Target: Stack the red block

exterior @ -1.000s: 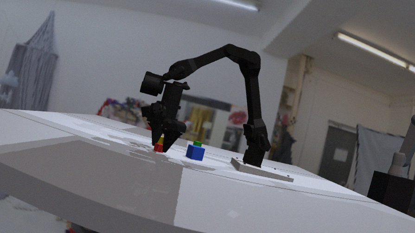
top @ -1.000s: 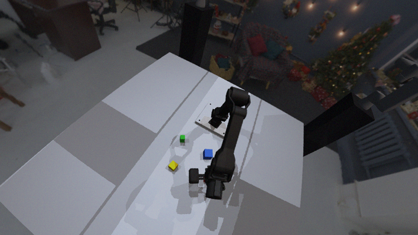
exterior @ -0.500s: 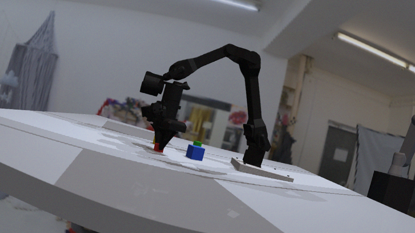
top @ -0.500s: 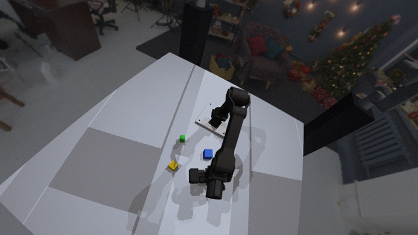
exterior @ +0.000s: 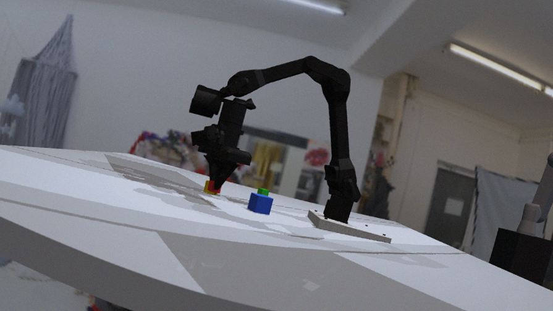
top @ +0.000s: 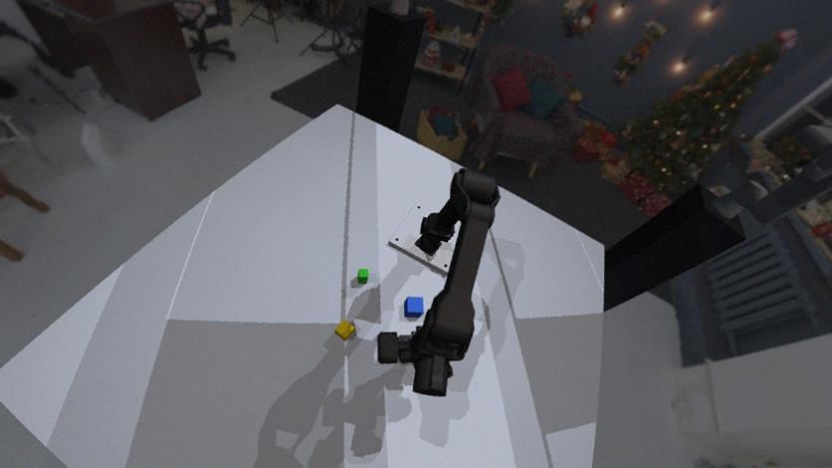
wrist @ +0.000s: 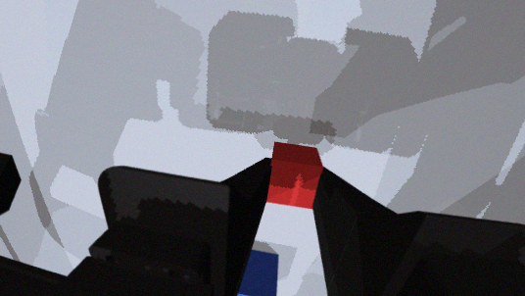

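Now: gripper tip 10 cm past the blue block, 7 cm to the left of it and 1 cm above it. Also, from my gripper tip: purple block: 40 cm ahead, 38 cm to the left, 2 cm below; red block: right at my gripper tip; yellow block: 16 cm to the right, 5 cm ahead, 2 cm below.
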